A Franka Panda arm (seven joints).
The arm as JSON. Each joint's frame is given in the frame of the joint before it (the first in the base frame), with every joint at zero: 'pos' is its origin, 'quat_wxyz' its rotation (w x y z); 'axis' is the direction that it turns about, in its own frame. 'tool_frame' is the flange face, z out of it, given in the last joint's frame.
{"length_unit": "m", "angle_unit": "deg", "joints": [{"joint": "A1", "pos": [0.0, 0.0, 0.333], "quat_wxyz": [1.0, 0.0, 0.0, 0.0], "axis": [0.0, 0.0, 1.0]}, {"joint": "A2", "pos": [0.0, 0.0, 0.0], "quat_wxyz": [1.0, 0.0, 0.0, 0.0], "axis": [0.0, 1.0, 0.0]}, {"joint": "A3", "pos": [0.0, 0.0, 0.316], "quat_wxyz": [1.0, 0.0, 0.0, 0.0], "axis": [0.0, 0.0, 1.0]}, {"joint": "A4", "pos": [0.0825, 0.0, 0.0], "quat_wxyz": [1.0, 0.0, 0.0, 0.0], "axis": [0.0, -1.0, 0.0]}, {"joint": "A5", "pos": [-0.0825, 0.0, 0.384], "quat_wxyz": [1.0, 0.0, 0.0, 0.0], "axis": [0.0, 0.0, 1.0]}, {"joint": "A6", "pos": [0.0, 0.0, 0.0], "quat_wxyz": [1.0, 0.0, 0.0, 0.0], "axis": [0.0, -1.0, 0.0]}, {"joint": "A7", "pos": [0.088, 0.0, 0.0], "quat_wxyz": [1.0, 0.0, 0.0, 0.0], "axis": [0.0, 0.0, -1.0]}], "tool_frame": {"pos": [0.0, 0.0, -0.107], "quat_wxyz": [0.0, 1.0, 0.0, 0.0]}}
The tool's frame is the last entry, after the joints.
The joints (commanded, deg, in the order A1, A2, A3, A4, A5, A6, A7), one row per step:
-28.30 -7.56 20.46 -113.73 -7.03 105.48 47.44
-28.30 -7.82 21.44 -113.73 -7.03 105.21 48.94
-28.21 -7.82 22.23 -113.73 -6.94 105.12 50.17
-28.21 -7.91 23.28 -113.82 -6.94 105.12 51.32
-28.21 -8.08 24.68 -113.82 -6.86 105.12 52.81
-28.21 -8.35 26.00 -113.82 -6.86 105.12 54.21
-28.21 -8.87 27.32 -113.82 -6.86 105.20 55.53
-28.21 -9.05 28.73 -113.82 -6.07 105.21 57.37
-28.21 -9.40 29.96 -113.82 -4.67 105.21 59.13
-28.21 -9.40 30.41 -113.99 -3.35 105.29 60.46
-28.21 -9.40 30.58 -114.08 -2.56 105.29 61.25
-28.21 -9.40 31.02 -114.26 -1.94 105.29 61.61
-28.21 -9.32 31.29 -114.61 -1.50 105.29 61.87
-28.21 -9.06 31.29 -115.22 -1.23 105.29 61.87
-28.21 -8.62 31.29 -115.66 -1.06 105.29 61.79
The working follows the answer.
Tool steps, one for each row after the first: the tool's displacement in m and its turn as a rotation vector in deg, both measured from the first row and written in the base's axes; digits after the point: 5 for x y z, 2 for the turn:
0.00011 0.00949 0.00139 -0.27 -0.14 -0.55
0.00103 0.01777 0.00088 -0.32 -0.22 -0.93
0.00169 0.02767 0.00038 -0.53 -0.33 -1.03
0.00246 0.04112 0.00106 -0.75 -0.65 -1.13
0.00258 0.05388 0.00254 -1.09 -1.05 -1.21
0.00182 0.06707 0.00605 -1.53 -1.73 -1.19
0.00162 0.08166 0.00635 -1.07 -2.14 -1.83
0.00050 0.09566 0.00787 -0.08 -2.64 -2.75
0.00010 0.10159 0.00596 1.09 -2.68 -4.01
-0.00020 0.10421 0.00493 1.80 -2.65 -4.87
-0.00080 0.10903 0.00299 2.31 -2.45 -4.99
-0.00154 0.11175 -0.00080 2.69 -2.02 -5.15
-0.00234 0.11124 -0.00787 3.00 -1.17 -5.31
-0.00232 0.11050 -0.01485 3.31 -0.31 -5.34

Tool pose at each row, in the base's axes (x y z in m, rotation vector in deg; rounded; the steps above come from the unrounded poses):
0.51516 -0.07369 0.51790 152.44 -76.87 3.04
0.51527 -0.06420 0.51929 151.88 -77.54 3.34
0.51619 -0.05592 0.51878 151.60 -78.04 3.43
0.51686 -0.04601 0.51828 151.40 -78.13 3.70
0.51762 -0.03257 0.51896 151.25 -78.27 4.26
0.51774 -0.01981 0.52044 151.05 -78.35 5.00
0.51698 -0.00661 0.52395 150.91 -78.36 6.20
0.51678 0.00797 0.52425 150.96 -79.50 6.38
0.51566 0.02198 0.52577 151.26 -81.25 6.30
0.51526 0.02791 0.52386 151.32 -83.40 5.44
0.51496 0.03052 0.52283 151.25 -84.80 4.84
0.51436 0.03534 0.52089 151.52 -85.12 4.21
0.51362 0.03806 0.51710 151.57 -85.35 3.35
0.51282 0.03756 0.51003 151.43 -85.42 1.96
0.51284 0.03682 0.50305 151.38 -85.31 0.59

